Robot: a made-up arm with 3 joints. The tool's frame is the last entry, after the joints. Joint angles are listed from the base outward. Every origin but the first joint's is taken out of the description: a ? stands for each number. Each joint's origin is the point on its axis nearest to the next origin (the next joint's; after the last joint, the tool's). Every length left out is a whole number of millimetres.
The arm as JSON. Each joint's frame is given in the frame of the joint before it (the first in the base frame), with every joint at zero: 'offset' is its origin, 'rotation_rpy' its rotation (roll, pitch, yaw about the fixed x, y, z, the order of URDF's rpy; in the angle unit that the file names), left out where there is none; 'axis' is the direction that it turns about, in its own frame. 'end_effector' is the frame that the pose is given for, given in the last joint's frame.
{
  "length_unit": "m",
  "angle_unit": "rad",
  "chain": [
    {
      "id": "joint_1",
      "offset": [
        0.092,
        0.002,
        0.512
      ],
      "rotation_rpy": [
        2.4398,
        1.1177,
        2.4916
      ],
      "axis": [
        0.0,
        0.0,
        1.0
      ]
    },
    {
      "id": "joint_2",
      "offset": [
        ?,
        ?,
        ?
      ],
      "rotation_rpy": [
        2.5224,
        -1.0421,
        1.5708
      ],
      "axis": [
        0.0,
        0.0,
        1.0
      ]
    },
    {
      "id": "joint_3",
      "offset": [
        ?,
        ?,
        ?
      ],
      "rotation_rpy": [
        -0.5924,
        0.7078,
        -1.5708
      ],
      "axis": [
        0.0,
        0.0,
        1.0
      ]
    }
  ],
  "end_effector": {
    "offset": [
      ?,
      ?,
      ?
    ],
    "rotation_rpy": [
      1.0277,
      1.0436,
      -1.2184
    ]
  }
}
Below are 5 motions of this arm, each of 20 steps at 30 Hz.
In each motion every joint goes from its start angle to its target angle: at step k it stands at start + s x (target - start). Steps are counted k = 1, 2, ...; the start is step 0. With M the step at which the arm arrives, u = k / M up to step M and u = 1 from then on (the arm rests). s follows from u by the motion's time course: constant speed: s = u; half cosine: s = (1 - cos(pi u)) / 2; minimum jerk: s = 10 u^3 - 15 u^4 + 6 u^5.
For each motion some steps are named. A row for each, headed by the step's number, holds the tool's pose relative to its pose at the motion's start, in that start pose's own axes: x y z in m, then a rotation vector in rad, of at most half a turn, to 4 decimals.
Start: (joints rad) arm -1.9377 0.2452 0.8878
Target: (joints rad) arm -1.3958 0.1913 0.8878
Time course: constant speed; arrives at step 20
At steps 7, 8, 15, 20:
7: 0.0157 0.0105 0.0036 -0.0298 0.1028 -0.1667
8: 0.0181 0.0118 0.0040 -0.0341 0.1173 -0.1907
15: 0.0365 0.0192 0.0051 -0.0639 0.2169 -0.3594
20: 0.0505 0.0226 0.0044 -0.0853 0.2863 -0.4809

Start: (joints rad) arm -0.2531 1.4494 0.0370
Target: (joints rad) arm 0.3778 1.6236 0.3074
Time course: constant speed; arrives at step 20
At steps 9, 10, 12, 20:
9: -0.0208 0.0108 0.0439 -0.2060 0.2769 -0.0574
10: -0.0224 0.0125 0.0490 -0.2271 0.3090 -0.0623
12: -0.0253 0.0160 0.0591 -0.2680 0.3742 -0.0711
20: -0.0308 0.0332 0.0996 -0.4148 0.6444 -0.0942

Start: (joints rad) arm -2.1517 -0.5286 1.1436
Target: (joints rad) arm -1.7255 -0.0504 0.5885
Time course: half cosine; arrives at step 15
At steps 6, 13, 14, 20:
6: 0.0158 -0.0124 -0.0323 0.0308 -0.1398 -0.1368
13: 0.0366 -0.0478 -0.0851 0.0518 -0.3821 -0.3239
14: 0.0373 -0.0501 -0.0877 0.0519 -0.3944 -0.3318
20: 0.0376 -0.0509 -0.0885 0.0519 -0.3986 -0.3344

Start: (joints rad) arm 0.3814 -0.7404 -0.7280
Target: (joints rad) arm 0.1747 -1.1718 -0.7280
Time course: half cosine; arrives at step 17
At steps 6, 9, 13, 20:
6: -0.0137 0.0246 -0.0035 0.0207 -0.0043 -0.1072
9: -0.0244 0.0498 -0.0060 0.0348 -0.0093 -0.2123
13: -0.0337 0.0812 -0.0081 0.0442 -0.0166 -0.3392
20: -0.0363 0.0941 -0.0087 0.0456 -0.0202 -0.3906

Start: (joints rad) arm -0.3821 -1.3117 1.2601
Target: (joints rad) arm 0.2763 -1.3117 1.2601
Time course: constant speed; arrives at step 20
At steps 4, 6, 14, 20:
4: 0.0229 0.0066 0.0104 0.0624 -0.0519 -0.1037
6: 0.0343 0.0088 0.0162 0.0936 -0.0778 -0.1555
14: 0.0790 0.0097 0.0427 0.2184 -0.1816 -0.3629
20: 0.1100 0.0021 0.0651 0.3120 -0.2594 -0.5185

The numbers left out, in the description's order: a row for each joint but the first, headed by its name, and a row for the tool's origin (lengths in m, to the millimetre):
joint_2: -0.046 -0.053 0.0
joint_3: 0.23 -0.063 0.0
tool: -0.055 -0.012 0.0

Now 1 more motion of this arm.
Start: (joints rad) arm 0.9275 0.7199 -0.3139
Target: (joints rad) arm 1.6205 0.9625 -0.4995
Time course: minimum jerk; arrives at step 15
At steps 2, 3, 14, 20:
2: -0.0005 -0.0003 0.0007 -0.0080 -0.0015 -0.0060
3: -0.0015 -0.0008 0.0023 -0.0241 -0.0044 -0.0180
14: -0.0322 0.0109 0.0523 -0.4118 -0.0389 -0.3105
20: -0.0323 0.0110 0.0524 -0.4129 -0.0389 -0.3114

